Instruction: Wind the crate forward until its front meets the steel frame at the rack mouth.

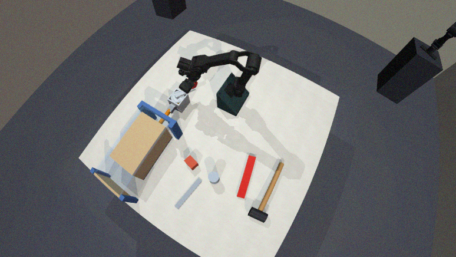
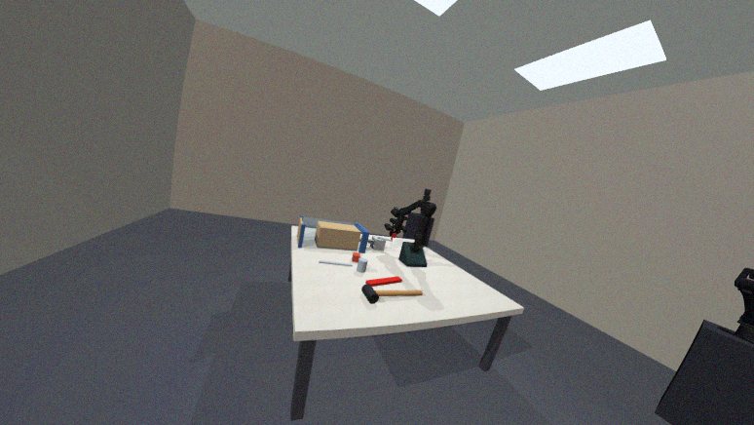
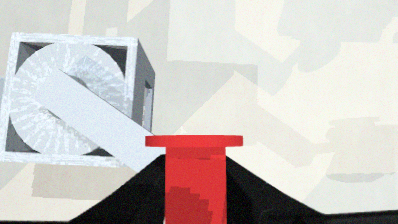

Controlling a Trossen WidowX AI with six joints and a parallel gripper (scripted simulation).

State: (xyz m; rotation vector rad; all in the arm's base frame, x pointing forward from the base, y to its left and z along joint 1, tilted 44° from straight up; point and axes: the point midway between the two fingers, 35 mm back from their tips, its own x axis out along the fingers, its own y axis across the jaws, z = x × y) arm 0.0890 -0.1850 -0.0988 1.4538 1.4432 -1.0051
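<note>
Now: gripper tip 30 mm short of the winch handle and 30 mm above it. From my gripper tip the other things lie so: grey winch 70 mm ahead, 50 mm to the right, 100 mm below; then blue frame post 250 mm ahead, 40 mm to the right, 20 mm below; then red knob 20 mm to the left.
</note>
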